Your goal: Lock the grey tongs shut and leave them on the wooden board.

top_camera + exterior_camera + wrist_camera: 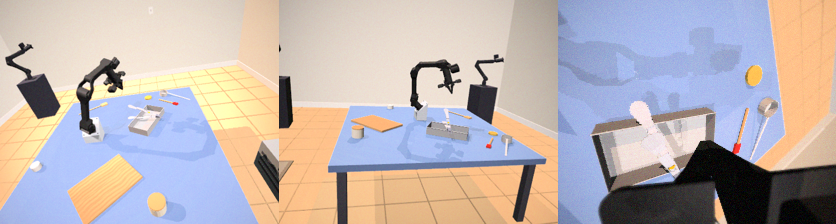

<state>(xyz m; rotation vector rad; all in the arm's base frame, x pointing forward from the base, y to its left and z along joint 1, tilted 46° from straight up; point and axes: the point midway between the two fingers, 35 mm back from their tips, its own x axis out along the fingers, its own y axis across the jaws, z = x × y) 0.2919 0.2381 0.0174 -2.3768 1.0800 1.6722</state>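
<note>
My gripper tip is now 260 mm above the roasting tin, 140 mm short of it and 80 mm to the left of it. Also, from my gripper tip: yellow disc: 300 mm to the left, 280 mm below, 200 mm ahead; then red-tipped stick: 380 mm ahead, 280 mm below, 130 mm to the left; then wooden board: 570 mm to the right, 280 mm below, 180 mm behind.
</note>
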